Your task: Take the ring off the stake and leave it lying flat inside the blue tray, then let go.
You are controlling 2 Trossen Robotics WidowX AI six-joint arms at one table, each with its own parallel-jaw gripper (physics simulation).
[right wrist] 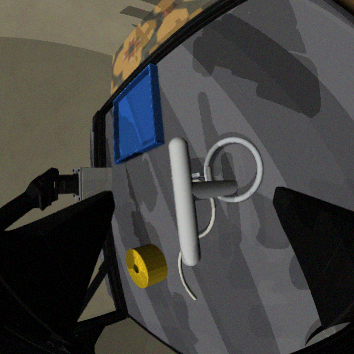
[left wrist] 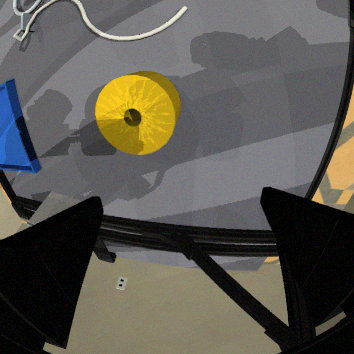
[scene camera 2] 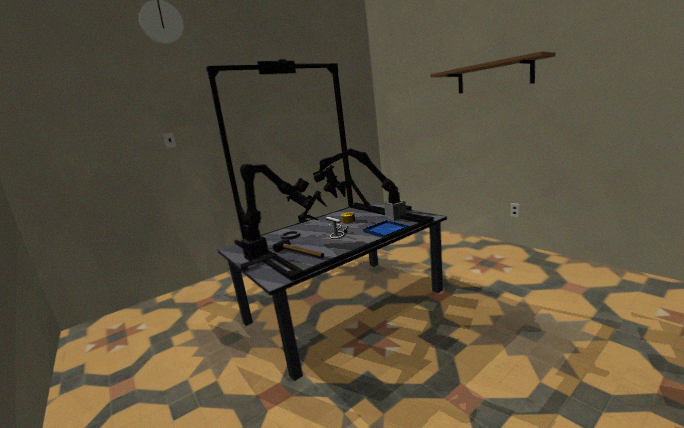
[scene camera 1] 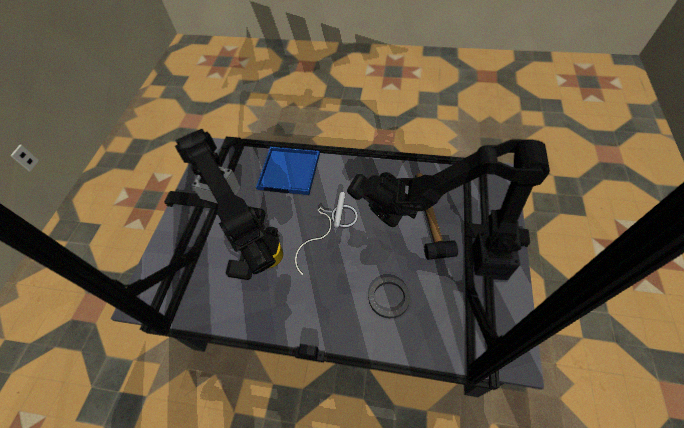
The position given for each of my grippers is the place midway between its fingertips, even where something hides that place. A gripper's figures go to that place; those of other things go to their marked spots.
My left gripper (scene camera 1: 248, 250) is 1.07 m from the lens. My right gripper (scene camera 1: 360, 199) is 1.11 m from the lens. A hammer (scene camera 1: 439, 249): 1.17 m from the lens.
